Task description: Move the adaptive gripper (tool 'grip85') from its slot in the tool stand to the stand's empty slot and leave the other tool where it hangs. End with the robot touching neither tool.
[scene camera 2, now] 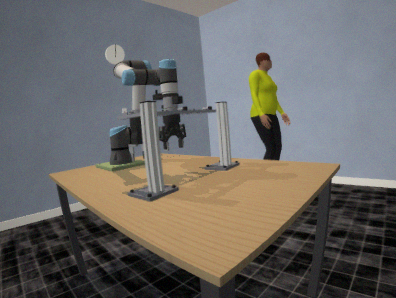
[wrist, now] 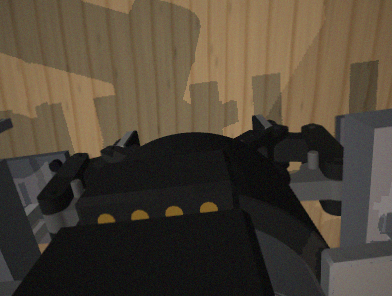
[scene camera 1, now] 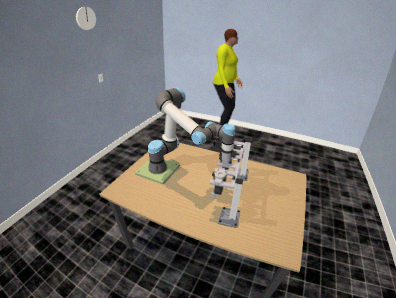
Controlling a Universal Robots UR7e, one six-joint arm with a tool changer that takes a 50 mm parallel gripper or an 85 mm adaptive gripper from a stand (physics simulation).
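Adaptive gripper (wrist: 186, 173), visible. Tool stand (wrist: 357, 132), visible.
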